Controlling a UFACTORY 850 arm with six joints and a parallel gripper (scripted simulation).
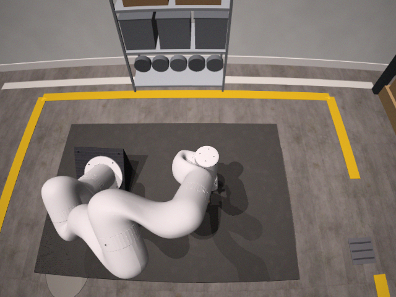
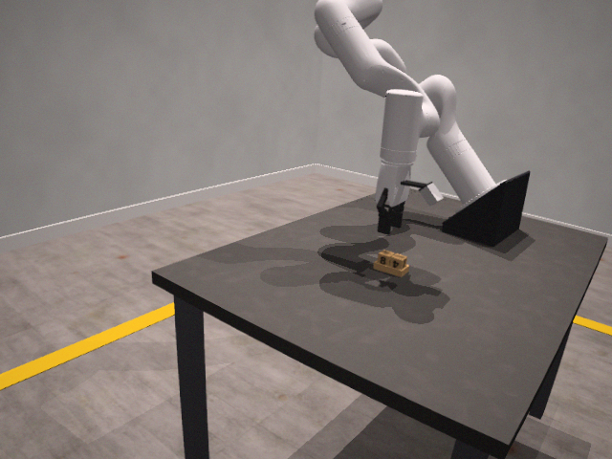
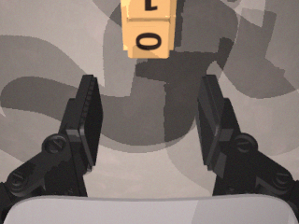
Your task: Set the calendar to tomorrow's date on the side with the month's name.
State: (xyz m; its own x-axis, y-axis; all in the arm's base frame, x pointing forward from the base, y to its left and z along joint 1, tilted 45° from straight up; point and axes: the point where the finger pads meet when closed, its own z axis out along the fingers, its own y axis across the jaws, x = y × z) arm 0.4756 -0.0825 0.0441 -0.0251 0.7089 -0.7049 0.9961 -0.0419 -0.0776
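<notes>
My hand is 9 cm above the calendar cube. Round my hand: wooden tray: 11 cm below, 2 cm to the left.
</notes>
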